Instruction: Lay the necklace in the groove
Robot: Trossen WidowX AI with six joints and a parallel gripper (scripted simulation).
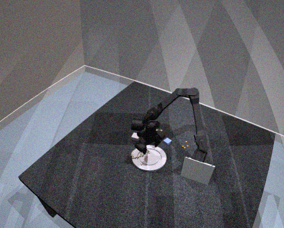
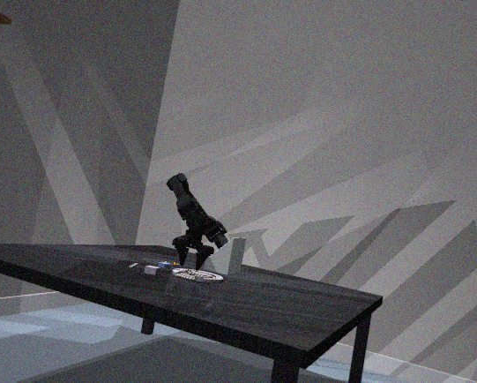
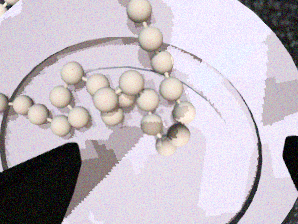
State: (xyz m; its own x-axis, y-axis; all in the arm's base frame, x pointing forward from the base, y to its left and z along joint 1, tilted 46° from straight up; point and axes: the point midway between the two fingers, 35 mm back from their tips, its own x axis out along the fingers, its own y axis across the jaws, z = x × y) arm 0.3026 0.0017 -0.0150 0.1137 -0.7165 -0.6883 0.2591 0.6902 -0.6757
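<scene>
The round white bead board is 20 mm behind my gripper tip, 30 mm to the left of it and 20 mm below it. Also, from my gripper tip: small white block (150 mm ahead, 60 mm to the right, 20 mm below); small blue cube (40 mm behind, 140 mm to the right, 20 mm below); thin white stick (100 mm ahead, 190 mm to the right, 30 mm below).
</scene>
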